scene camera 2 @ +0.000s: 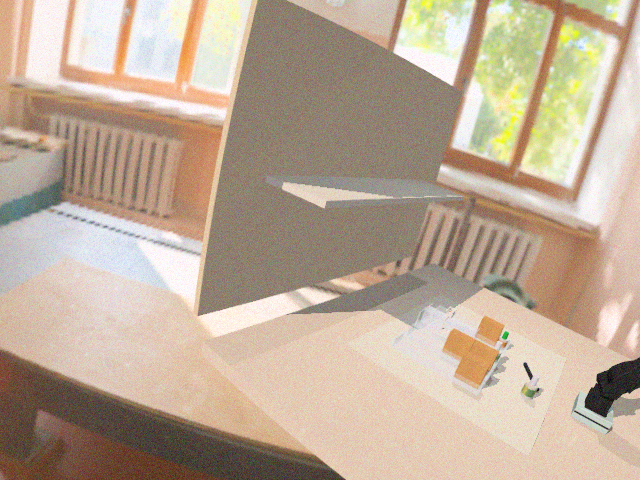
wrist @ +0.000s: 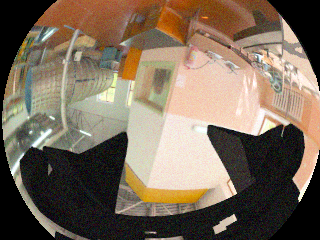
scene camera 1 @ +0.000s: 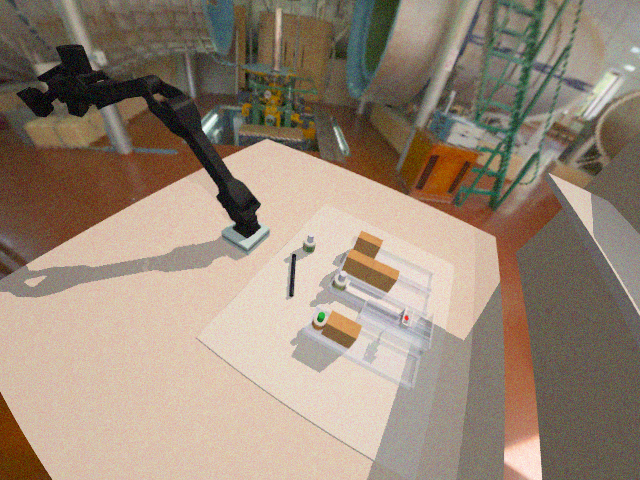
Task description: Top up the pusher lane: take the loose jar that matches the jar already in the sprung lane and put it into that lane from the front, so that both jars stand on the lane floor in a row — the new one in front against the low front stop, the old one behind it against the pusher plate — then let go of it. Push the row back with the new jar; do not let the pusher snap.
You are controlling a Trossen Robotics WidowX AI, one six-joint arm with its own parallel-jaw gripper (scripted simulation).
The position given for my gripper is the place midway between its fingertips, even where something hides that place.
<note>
My gripper [scene camera 1: 28, 86] is open, with nothing in its grasp. I also see a brown box [scene camera 1: 338, 328] and a shelf [scene camera 2: 327, 192].
My gripper is seen too in the wrist view [wrist: 168, 133].
</note>
